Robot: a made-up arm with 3 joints. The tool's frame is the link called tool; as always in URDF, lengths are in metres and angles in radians. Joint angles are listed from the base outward.
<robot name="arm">
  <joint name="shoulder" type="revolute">
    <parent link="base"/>
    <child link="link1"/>
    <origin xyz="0.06 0.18 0.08" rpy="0 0 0"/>
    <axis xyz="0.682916 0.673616 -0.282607"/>
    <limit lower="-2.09" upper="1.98"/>
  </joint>
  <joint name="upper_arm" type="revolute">
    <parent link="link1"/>
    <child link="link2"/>
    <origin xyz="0.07 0.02 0.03" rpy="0 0 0"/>
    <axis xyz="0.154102 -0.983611 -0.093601"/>
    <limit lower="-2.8" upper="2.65"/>
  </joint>
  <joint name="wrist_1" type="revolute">
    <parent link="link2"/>
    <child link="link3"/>
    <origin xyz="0.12 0.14 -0.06" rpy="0 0 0"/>
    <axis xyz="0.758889 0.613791 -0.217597"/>
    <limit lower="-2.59" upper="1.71"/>
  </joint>
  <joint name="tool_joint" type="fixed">
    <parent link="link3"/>
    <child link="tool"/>
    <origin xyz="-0.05 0.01 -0.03" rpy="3.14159 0 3.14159"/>
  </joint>
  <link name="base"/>
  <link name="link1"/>
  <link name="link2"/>
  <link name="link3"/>
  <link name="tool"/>
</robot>
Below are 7 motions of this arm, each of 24 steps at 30 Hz.
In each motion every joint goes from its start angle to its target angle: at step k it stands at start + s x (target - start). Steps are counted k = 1, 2, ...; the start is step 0. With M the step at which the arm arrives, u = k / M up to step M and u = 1 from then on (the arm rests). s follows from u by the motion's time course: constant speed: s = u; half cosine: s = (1 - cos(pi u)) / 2; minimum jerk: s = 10 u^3 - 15 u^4 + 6 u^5.
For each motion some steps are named. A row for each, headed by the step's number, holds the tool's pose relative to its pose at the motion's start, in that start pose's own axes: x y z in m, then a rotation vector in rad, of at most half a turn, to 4 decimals.
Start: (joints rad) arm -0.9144 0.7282 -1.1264
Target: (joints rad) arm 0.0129 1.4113 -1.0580
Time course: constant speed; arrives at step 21
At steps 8, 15, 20, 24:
8: -0.0016 -0.0211 0.0414 0.0534 0.2224 0.2212
15: 0.0155 -0.0426 0.0796 0.1531 0.4192 0.3846
20: 0.0381 -0.0587 0.1038 0.2516 0.5577 0.4778
24: 0.0436 -0.0620 0.1080 0.2737 0.5849 0.4938

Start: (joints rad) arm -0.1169 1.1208 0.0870
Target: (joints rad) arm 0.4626 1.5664 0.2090
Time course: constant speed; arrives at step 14
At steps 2, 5, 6, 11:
2: -0.0107 -0.0081 -0.0004 -0.0207 -0.0071 0.0741
5: -0.0255 -0.0225 -0.0004 -0.0448 -0.0206 0.1848
6: -0.0301 -0.0278 -0.0002 -0.0510 -0.0259 0.2216
11: -0.0490 -0.0577 0.0016 -0.0678 -0.0570 0.4027

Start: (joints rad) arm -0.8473 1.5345 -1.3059
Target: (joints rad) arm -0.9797 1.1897 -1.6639
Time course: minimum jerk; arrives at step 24
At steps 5, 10, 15, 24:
5: 0.0013 0.0010 -0.0012 0.0040 -0.0121 -0.0184
10: 0.0070 0.0049 -0.0065 0.0204 -0.0692 -0.0983
15: 0.0146 0.0093 -0.0142 0.0390 -0.1570 -0.2028
24: 0.0200 0.0118 -0.0201 0.0500 -0.2285 -0.2764

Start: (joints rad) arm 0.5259 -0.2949 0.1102
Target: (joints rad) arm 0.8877 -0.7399 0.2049
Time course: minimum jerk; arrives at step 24
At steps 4, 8, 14, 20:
4: 0.0018 0.0002 0.0009 -0.0091 0.0263 0.0013
8: 0.0110 0.0013 0.0042 -0.0539 0.1554 0.0058
14: 0.0375 0.0052 0.0061 -0.1655 0.4841 0.0036
20: 0.0571 0.0079 0.0012 -0.2405 0.7145 -0.0102

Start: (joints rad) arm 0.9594 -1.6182 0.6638
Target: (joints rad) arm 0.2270 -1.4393 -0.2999
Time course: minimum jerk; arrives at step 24
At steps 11, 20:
11: -0.0490 -0.0155 -0.0161 0.2806 -0.5587 0.0887
20: -0.0926 -0.0521 -0.0696 0.7473 -1.1819 0.3680

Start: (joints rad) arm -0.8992 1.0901 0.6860
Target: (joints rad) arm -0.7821 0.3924 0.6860
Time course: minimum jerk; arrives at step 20
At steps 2, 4, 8, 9, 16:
2: 0.0000 -0.0005 0.0006 0.0010 0.0052 0.0038
4: 0.0004 -0.0031 0.0037 0.0065 0.0355 0.0259
8: 0.0049 -0.0169 0.0196 0.0331 0.1955 0.1409
9: 0.0074 -0.0214 0.0247 0.0413 0.2512 0.1800
16: 0.0317 -0.0447 0.0497 0.0818 0.5891 0.4088

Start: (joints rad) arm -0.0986 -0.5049 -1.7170
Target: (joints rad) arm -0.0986 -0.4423 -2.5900
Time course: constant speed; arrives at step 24
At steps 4, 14, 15, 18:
4: -0.0037 -0.0061 0.0060 0.1180 -0.0903 -0.0246
14: -0.0152 -0.0237 0.0167 0.4159 -0.3117 -0.0887
15: -0.0165 -0.0255 0.0173 0.4459 -0.3335 -0.0954
18: -0.0204 -0.0311 0.0189 0.5361 -0.3984 -0.1157

